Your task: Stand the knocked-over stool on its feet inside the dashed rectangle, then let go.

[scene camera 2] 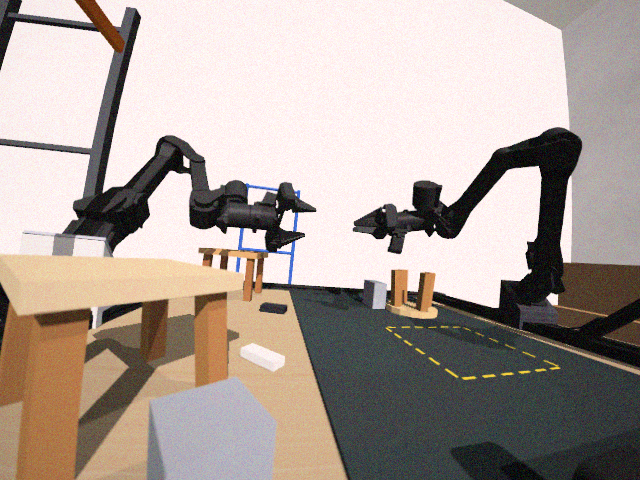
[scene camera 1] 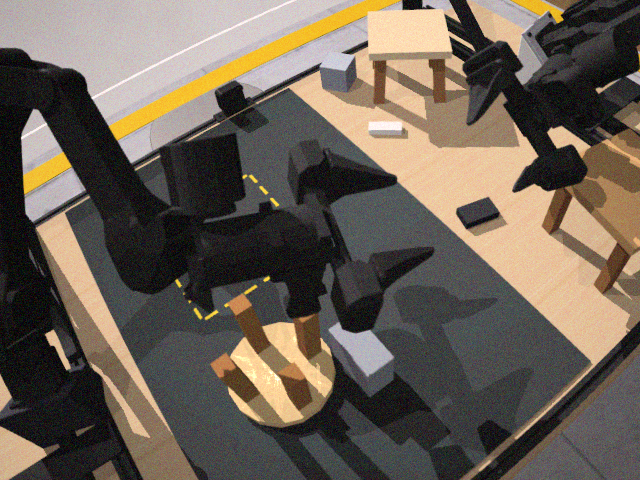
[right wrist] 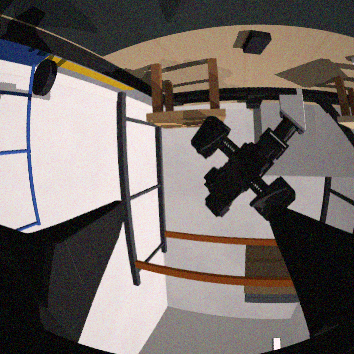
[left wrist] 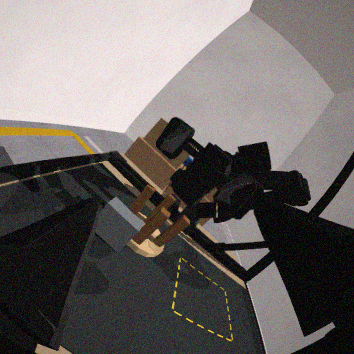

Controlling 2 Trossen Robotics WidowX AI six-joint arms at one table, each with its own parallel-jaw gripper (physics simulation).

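Places are measured from the left arm's base along level axes (x ahead, y left, z up), in metres.
Pixels of known places: left gripper, fingertip midpoint: (scene camera 2: 310,223) (scene camera 1: 493,157) (right wrist: 225,174) (left wrist: 177,205); right gripper, fingertip midpoint: (scene camera 2: 353,226) (scene camera 1: 414,213) (right wrist: 199,211) (left wrist: 186,166); left arm's base, origin of the base link: (scene camera 2: 78,255) (scene camera 1: 552,44) (right wrist: 290,122); right arm's base, origin of the base link: (scene camera 2: 528,295) (scene camera 1: 41,390) (left wrist: 197,209).
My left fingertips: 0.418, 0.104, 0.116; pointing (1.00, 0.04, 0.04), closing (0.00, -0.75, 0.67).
Note:
Ahead of a thing's pixels: the offset from my left fingertips to its top centre, as dx, dy, dz.
The stool @[+0.280, -0.090, -0.100] (scene camera 1: 281,341) (scene camera 2: 412,310) (left wrist: 146,248) lies upside down, its round pale seat flat on the dark mat and its brown legs pointing up. It is outside the yellow dashed rectangle (scene camera 1: 204,317) (scene camera 2: 464,378) (left wrist: 173,310), close to one side of it. My right gripper (scene camera 1: 414,214) (scene camera 2: 355,227) (right wrist: 199,211) is open and empty, high above the mat; its arm hides part of the rectangle in scene camera 1. My left gripper (scene camera 1: 492,156) (scene camera 2: 309,222) is open and empty, high above the wooden table side, away from the stool.
A grey block @[+0.206, -0.020, -0.141] (scene camera 1: 367,356) (scene camera 2: 374,294) (left wrist: 117,223) stands close beside the stool. A square-topped stool @[-0.276, -0.315, -0.101] (scene camera 1: 408,33) (scene camera 2: 129,273), another wooden stool @[-0.166, +0.132, -0.090] (scene camera 1: 620,180) (scene camera 2: 232,253) (right wrist: 185,117), a grey cube @[-0.199, -0.416, -0.165] (scene camera 1: 338,72) (scene camera 2: 211,434), a white block @[-0.144, -0.264, -0.204] (scene camera 1: 385,128) (scene camera 2: 262,356) and a black block @[-0.083, -0.042, -0.202] (scene camera 1: 477,212) (scene camera 2: 273,308) (right wrist: 257,42) are off the mat.

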